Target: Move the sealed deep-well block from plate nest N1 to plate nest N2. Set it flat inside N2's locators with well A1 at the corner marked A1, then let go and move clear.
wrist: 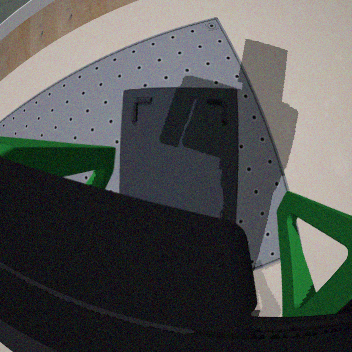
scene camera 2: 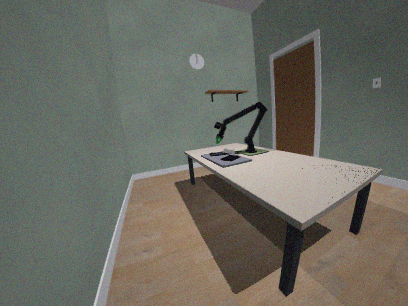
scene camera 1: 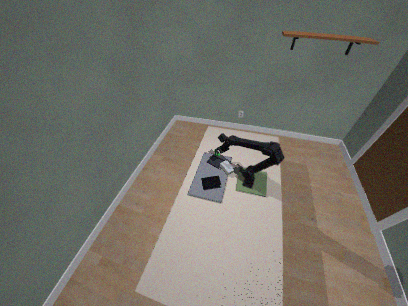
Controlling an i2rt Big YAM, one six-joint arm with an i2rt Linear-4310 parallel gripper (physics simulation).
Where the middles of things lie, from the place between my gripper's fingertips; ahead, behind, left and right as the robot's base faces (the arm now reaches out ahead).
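Labels:
Grey perforated plate [scene camera 1: 205, 169]: 180 mm to the left of my hand, 130 mm below it.

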